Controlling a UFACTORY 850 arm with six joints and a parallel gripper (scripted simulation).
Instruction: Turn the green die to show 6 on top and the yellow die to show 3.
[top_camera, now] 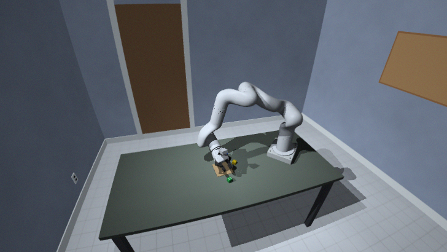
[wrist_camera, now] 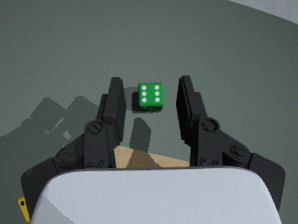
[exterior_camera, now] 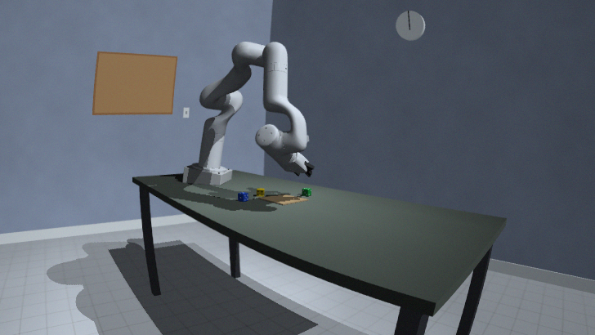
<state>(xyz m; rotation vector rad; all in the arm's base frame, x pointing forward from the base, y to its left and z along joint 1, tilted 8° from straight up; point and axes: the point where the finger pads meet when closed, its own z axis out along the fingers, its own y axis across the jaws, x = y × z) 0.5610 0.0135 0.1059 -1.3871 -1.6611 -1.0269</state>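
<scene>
Right now my hand is 9 cm above the green die and 4 cm to the right of it. Round my hand: tan mat 10 cm to the right, 10 cm below, 2 cm behind; then yellow die 13 cm behind, 11 cm to the right, 9 cm below; then blue die 23 cm to the right, 11 cm behind, 9 cm below.
</scene>
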